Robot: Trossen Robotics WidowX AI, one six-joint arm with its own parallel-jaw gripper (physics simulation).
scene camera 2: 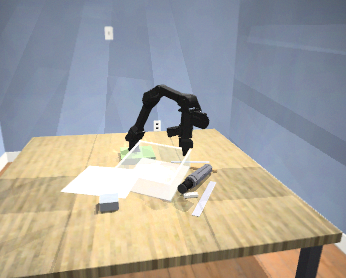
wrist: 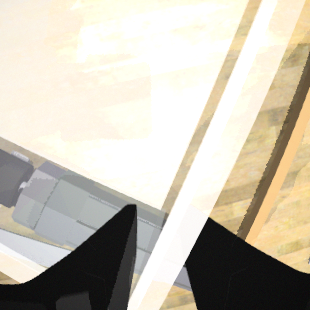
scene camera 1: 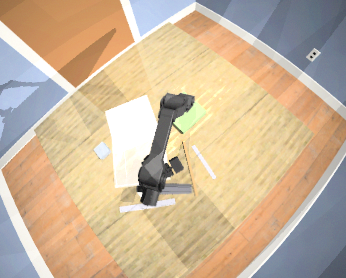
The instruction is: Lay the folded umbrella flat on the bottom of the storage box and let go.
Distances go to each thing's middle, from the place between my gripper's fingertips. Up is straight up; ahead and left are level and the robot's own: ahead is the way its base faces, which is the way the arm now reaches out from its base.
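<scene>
The storage box (scene camera 2: 155, 170), as I see it, is 2 cm ahead of my hand, 15 cm to the right of it and 4 cm below it.
</scene>
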